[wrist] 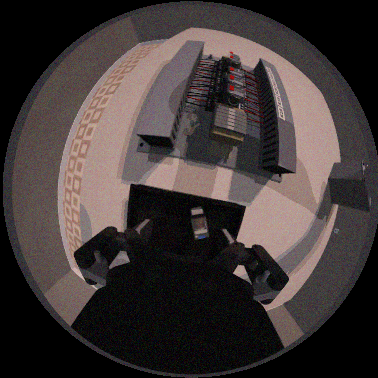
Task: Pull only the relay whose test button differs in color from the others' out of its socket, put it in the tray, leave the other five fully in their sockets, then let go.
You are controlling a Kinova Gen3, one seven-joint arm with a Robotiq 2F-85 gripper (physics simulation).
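Frame: origin at the arm's base, x right, y ahead, z up, level; centimetres.
Where they show: gripper, fingertip midpoint: (184, 232).
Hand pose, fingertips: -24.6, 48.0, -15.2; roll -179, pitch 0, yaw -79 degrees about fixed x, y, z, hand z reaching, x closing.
Each offset is from my fingertips to the centre of the thing, as dx, dy, dz. "spot": to the spot under its first point.
A relay @(+0.6, -1.9, -3.9) (199, 223) with a blue test button at its near end lies in the black tray @(spot: +0.4, +8.2, -4.3) (136, 200), between my fingers and apart from both of them. My gripper (184, 232) is open, its two fingertips wide apart at either side of the relay, over the tray. Relays with red test buttons @(+22.9, -0.1, -0.8) (235, 80) sit in a row of sockets between the two grey ducts, at the top of the view. They are small and partly overlap, so their exact seating is hard to tell.
A grey slotted duct @(+24.3, +9.3, -2.3) (172, 95) stands left of the relay row and another duct @(+26.9, -8.7, -2.3) (277, 120) with white labels stands right of it. A grey terminal block @(+15.6, -1.1, -0.9) (230, 120) stands at the row's near end. A dark grey box-like object (349, 192) is at the far right.
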